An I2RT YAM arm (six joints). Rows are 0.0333 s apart.
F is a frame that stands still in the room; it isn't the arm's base.
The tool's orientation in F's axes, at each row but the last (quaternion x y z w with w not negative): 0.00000, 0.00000, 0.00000, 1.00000; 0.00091, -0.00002, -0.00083, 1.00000; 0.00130, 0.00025, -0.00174, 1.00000; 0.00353, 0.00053, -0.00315, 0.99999; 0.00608, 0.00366, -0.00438, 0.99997; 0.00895, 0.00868, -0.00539, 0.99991; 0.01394, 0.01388, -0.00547, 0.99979; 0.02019, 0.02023, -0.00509, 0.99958; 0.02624, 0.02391, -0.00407, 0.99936; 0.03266, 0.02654, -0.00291, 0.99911; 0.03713, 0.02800, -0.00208, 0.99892
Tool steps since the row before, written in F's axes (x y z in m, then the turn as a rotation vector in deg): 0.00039, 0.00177, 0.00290, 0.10, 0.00, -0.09; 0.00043, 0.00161, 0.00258, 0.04, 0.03, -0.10; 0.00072, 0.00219, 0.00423, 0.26, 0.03, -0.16; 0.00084, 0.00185, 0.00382, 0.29, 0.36, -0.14; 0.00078, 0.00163, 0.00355, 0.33, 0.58, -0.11; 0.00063, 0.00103, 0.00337, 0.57, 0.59, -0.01; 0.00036, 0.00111, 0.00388, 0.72, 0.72, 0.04; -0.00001, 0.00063, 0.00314, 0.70, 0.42, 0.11; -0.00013, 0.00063, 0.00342, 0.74, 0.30, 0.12; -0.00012, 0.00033, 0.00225, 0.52, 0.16, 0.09; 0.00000, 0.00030, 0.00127, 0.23, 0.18, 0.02
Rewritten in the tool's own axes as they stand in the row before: 0.00039, 0.00177, 0.00290, 0.10, 0.00, -0.09; 0.00043, 0.00162, 0.00258, 0.04, 0.03, -0.10; 0.00071, 0.00220, 0.00422, 0.26, 0.03, -0.16; 0.00082, 0.00188, 0.00381, 0.29, 0.36, -0.14; 0.00074, 0.00168, 0.00354, 0.33, 0.58, -0.11; 0.00056, 0.00110, 0.00336, 0.56, 0.60, -0.01; 0.00024, 0.00122, 0.00386, 0.71, 0.73, 0.04; -0.00014, 0.00076, 0.00311, 0.69, 0.43, 0.12; -0.00030, 0.00081, 0.00337, 0.73, 0.31, 0.14; -0.00024, 0.00047, 0.00221, 0.51, 0.17, 0.11; -0.00007, 0.00039, 0.00124, 0.23, 0.18, 0.02
